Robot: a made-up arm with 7 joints.
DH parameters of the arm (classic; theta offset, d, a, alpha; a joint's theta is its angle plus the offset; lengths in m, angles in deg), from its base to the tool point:
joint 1: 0 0.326 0 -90
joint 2: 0 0 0 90
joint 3: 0 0.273 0.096 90
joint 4: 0 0 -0.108 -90
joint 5: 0 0.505 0 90
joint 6: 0 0 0.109 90
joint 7: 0 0 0 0
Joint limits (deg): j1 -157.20..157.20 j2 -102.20..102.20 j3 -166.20..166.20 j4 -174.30..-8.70 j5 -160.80..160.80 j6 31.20..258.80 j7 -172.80..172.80
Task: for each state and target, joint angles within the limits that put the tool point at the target. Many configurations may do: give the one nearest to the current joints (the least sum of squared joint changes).
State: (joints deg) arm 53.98 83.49 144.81 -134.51 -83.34 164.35 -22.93
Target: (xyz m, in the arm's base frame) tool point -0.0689 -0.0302 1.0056
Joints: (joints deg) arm 68.73 67.69 166.20 -109.77 -80.87 163.28 -22.93
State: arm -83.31 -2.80 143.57 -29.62 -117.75 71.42 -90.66
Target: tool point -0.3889 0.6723 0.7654
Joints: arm -48.65 -24.29 166.20 -56.06 -116.42 74.98 -90.66
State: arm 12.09 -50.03 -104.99 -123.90 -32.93 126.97 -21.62
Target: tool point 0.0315 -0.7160 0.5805
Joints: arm 13.40 -44.73 -86.38 -105.52 -33.23 129.97 -21.62
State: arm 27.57 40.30 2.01 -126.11 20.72 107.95 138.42
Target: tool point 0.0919 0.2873 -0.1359
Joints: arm 37.05 40.94 20.52 -149.53 20.32 102.99 138.42
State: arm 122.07 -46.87 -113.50 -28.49 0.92 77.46 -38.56
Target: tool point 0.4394 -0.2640 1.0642
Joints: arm 125.23 -27.82 -109.11 -18.12 1.67 69.58 -38.56
